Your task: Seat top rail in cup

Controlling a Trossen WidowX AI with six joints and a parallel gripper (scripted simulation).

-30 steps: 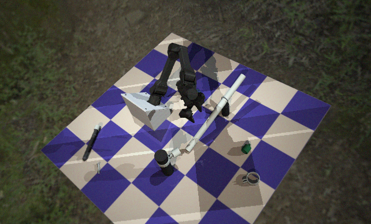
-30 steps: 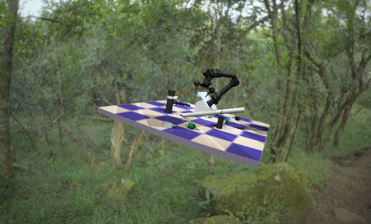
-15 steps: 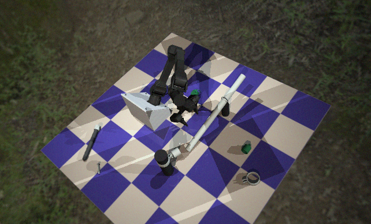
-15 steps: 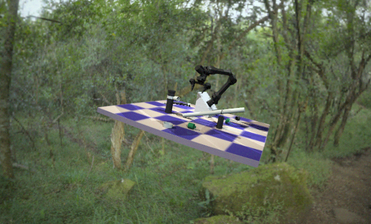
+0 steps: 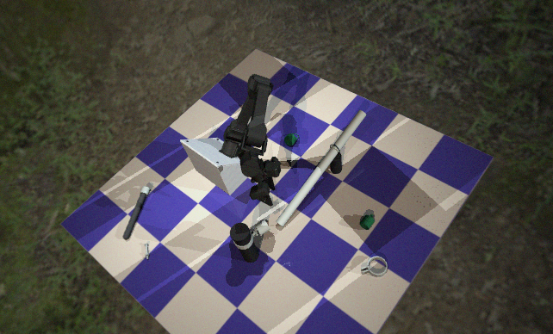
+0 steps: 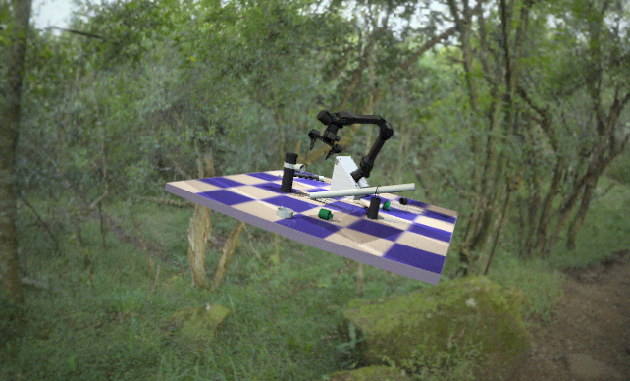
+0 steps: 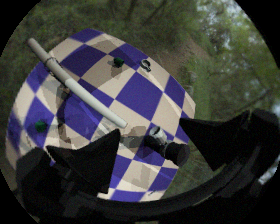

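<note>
Now: gripper tip 20 mm past the brace band, 120 mm to the left of it and 90 mm above it. Round my gripper tip: small bolt: 420 mm behind, 350 mm to the right, 220 mm below; loop cap: 60 mm ahead, 340 mm to the left, 130 mm below.
</note>
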